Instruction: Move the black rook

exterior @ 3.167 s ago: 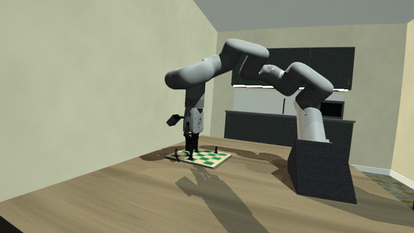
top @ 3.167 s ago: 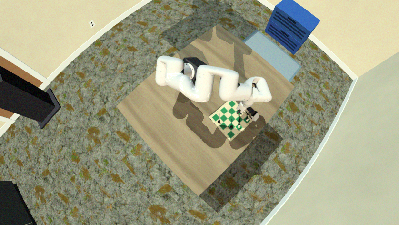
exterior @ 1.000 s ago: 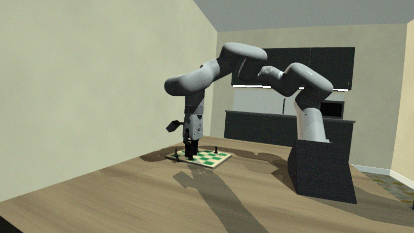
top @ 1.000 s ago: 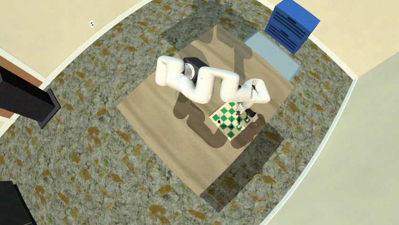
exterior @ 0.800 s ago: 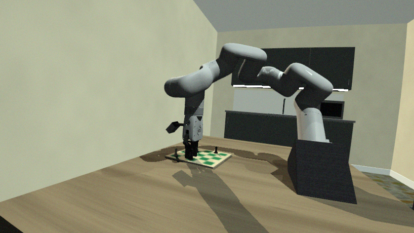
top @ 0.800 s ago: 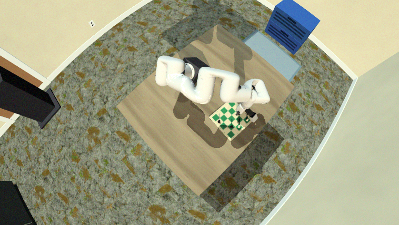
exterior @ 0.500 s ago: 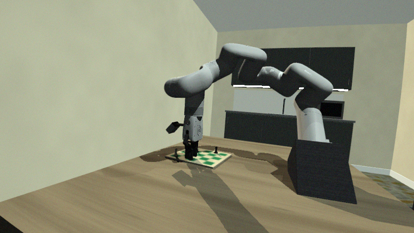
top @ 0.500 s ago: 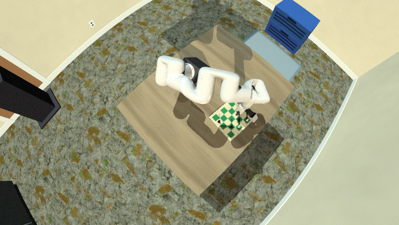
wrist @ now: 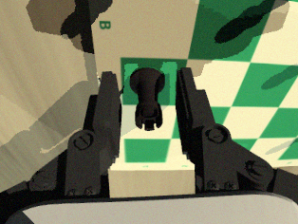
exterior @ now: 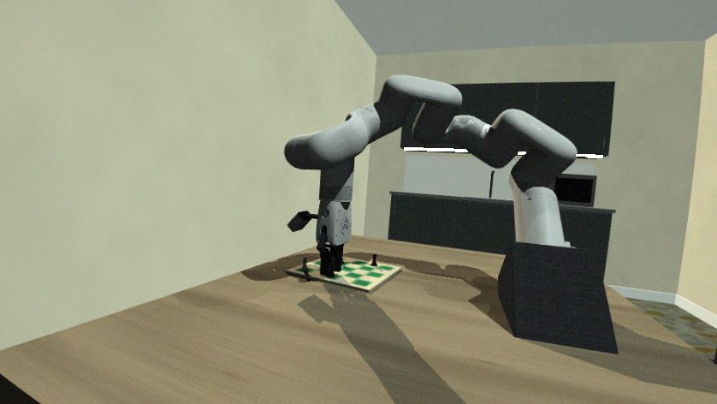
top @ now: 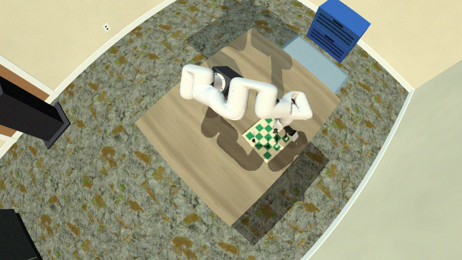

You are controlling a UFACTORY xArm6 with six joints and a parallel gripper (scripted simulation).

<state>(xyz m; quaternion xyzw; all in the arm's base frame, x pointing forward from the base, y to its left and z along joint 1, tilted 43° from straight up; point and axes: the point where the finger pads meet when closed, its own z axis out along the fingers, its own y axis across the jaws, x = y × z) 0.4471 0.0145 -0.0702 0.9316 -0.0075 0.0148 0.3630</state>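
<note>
The black rook lies 10 mm below my hand. Also, from my hand: cream chessboard 10 mm behind, 80 mm to the right, 30 mm below.
</note>
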